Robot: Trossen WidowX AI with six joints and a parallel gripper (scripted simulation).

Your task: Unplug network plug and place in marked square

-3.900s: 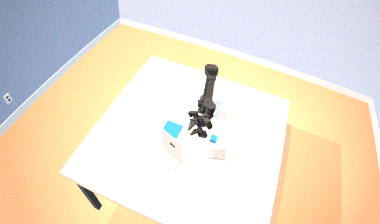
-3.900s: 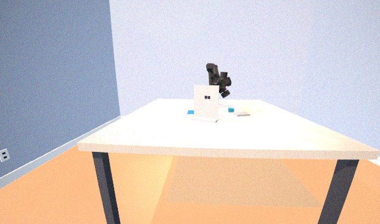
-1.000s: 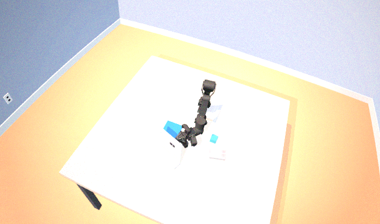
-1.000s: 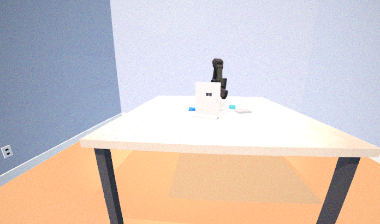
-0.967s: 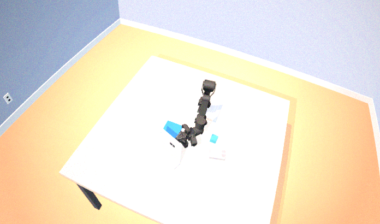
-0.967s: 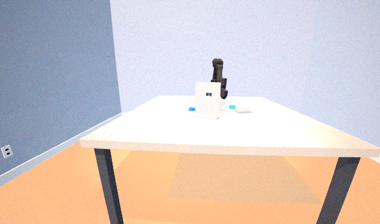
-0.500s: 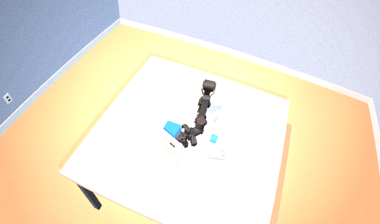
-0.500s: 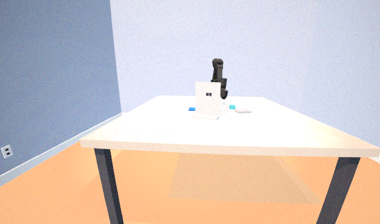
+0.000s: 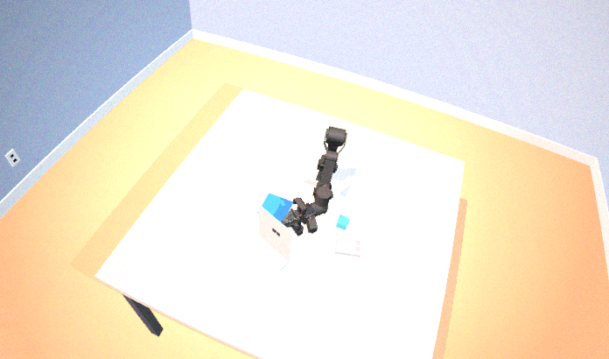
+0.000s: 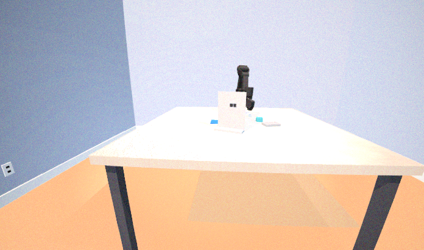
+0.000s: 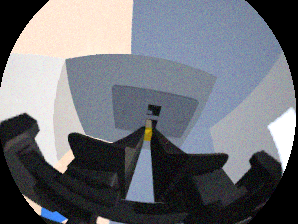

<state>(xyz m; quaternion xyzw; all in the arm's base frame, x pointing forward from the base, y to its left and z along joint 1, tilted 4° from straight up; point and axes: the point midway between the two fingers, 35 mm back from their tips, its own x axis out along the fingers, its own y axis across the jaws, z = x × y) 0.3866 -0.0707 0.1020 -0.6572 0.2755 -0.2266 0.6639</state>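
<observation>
The white upright panel lies 5 cm below my gripper tip, 3 cm ahead of it and 1 cm to the right of it. The rest, counted from my gripper tip: network plug (right at my gripper tip); flat plate (28 cm to the left, 14 cm below, 8 cm behind); blue marked square (18 cm behind, 15 cm below, 7 cm to the right).
</observation>
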